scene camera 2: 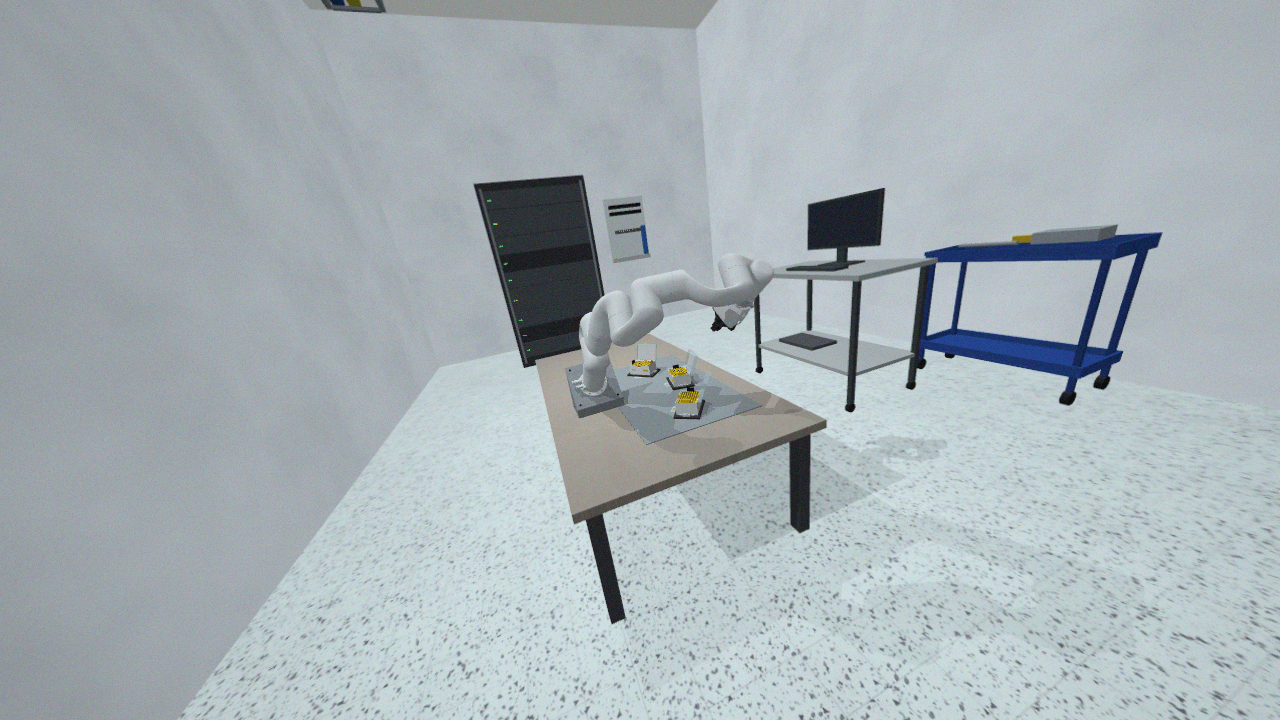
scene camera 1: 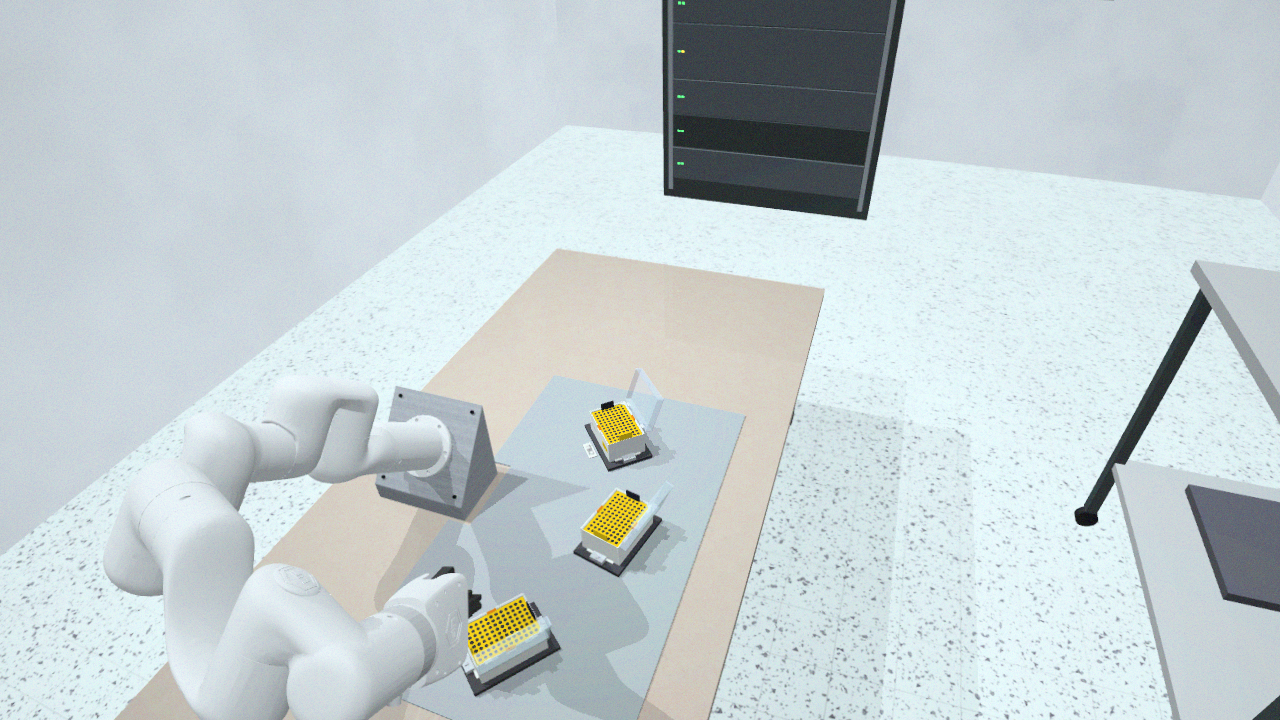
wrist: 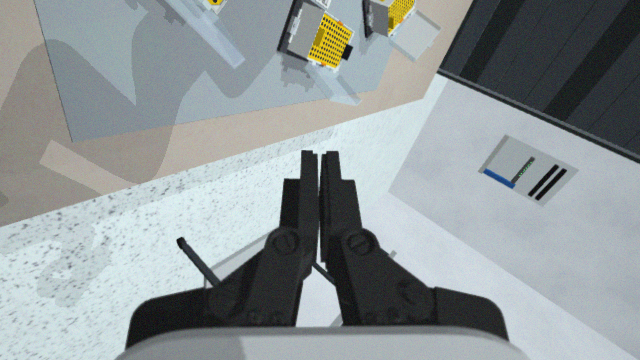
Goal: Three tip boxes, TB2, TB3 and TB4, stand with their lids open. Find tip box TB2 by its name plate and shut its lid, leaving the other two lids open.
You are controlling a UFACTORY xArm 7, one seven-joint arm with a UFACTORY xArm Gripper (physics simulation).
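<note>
Three tip boxes with yellow racks stand in a row on a grey mat. The far box, the middle box and the near box each have a clear lid standing open. The near box's lid also shows at the wrist view's top left. The name plates are too small to read, so I cannot tell which box is TB2. My gripper is shut and empty, high above the mat's near end, touching no box.
The arm's angled base block is bolted to the wooden table. A dark server rack stands beyond the table. A monitor desk and a blue cart stand off to the right.
</note>
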